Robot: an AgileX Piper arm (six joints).
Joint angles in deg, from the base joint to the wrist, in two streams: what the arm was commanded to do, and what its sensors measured. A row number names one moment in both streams.
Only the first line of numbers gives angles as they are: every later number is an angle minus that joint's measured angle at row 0.
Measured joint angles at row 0: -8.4 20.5 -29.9 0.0 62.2 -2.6
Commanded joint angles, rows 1 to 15: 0.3 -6.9 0.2 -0.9 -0.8 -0.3; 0.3 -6.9 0.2 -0.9 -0.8 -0.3; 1.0 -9.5 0.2 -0.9 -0.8 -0.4; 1.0 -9.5 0.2 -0.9 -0.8 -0.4; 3.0 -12.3 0.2 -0.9 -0.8 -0.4; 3.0 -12.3 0.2 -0.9 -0.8 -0.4; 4.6 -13.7 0.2 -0.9 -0.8 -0.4; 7.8 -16.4 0.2 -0.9 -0.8 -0.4; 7.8 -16.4 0.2 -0.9 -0.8 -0.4; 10.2 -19.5 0.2 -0.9 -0.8 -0.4; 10.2 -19.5 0.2 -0.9 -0.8 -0.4; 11.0 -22.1 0.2 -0.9 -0.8 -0.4; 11.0 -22.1 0.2 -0.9 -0.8 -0.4; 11.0 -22.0 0.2 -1.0 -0.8 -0.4; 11.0 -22.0 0.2 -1.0 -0.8 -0.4
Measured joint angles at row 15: 10.5 -20.3 0.0 -0.6 0.0 0.0
